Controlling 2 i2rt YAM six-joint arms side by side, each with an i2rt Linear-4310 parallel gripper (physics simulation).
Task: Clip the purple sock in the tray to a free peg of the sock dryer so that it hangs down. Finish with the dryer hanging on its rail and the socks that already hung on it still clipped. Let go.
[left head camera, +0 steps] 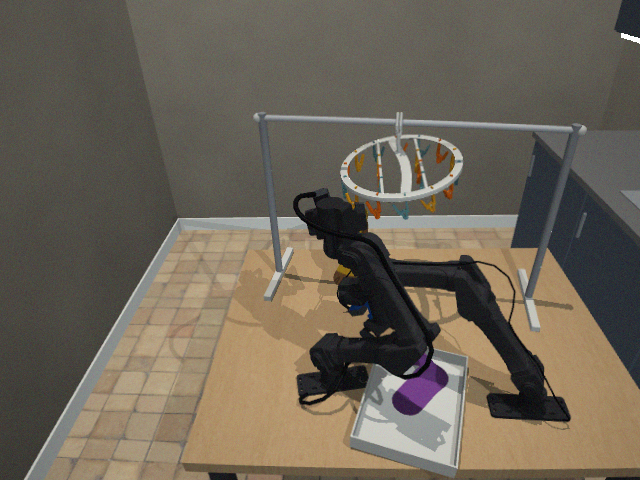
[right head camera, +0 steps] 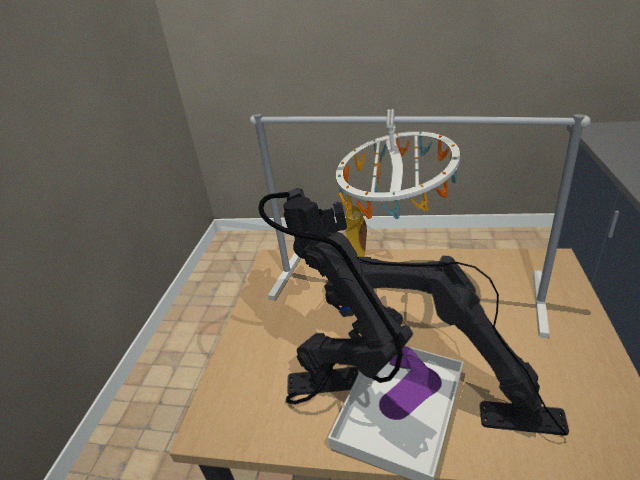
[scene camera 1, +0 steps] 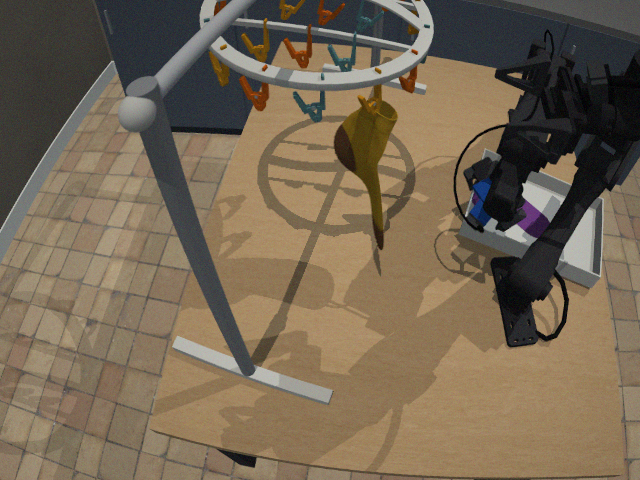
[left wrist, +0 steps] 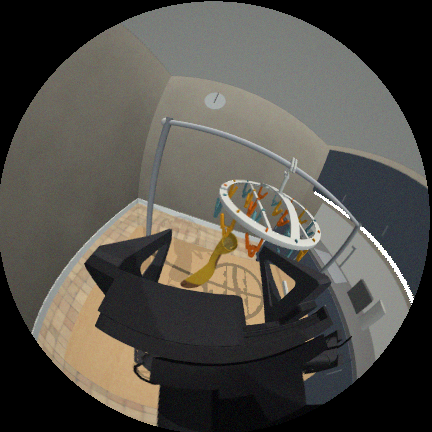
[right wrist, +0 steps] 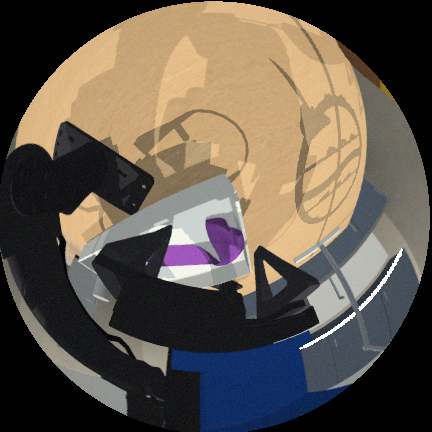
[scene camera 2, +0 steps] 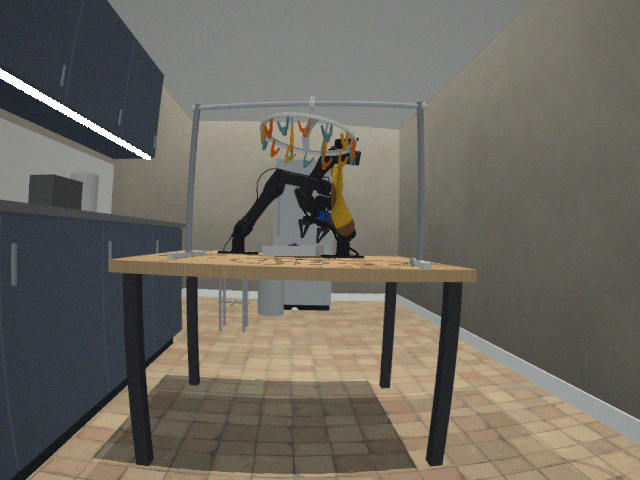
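Observation:
The purple sock (left head camera: 421, 387) (right head camera: 413, 391) (right wrist: 190, 255) lies in the white tray (left head camera: 403, 457) (right head camera: 377, 456), its far end folded over near a tray wall. My right gripper (right wrist: 216, 240) (scene camera 2: 311, 237) is open and empty above the tray, apart from the sock. My left gripper (left wrist: 218, 243) is open and empty, raised near the dryer. The round white dryer (left head camera: 382, 196) (scene camera 1: 294, 80) (left wrist: 248, 226) hangs by its hook on the rail (left head camera: 330, 120). A yellow sock with brown patches (scene camera 1: 364, 134) (scene camera 2: 340, 204) hangs from a yellow peg. An orange peg (scene camera 1: 254, 95) and a teal peg (scene camera 1: 311, 107) hold nothing.
The rail's grey posts (left head camera: 271, 206) (left head camera: 553, 211) stand on either side of the dryer. My left arm (left head camera: 392, 304) reaches over the tray's far left part. My right arm (left head camera: 491, 320) crosses behind the tray. The wooden table (left head camera: 258, 428) carries everything.

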